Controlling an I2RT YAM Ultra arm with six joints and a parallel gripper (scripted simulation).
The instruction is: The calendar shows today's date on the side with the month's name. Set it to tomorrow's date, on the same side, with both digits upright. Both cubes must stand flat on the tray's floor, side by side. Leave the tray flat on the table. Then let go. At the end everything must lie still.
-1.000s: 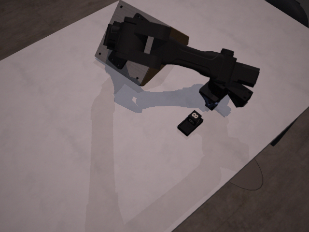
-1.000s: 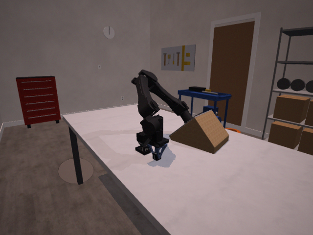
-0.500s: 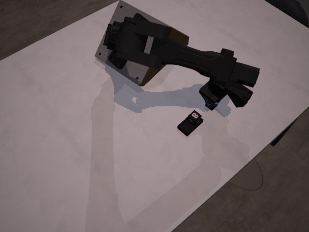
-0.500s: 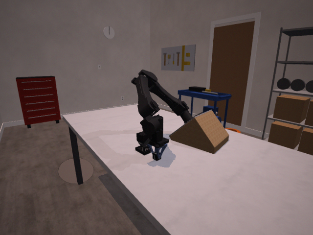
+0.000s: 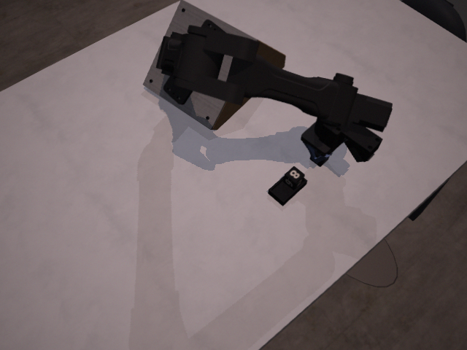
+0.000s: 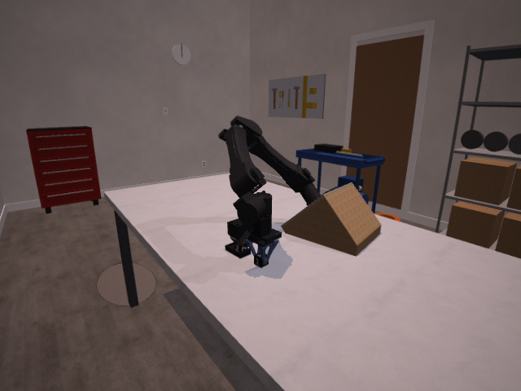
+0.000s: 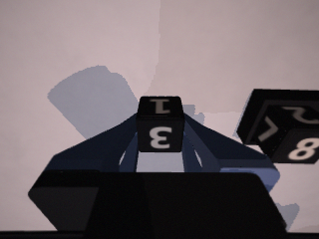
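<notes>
Now: the black cube right at my hand. From my hand the other things lie so: black tray: 11 cm to the right, 1 cm below.
</notes>
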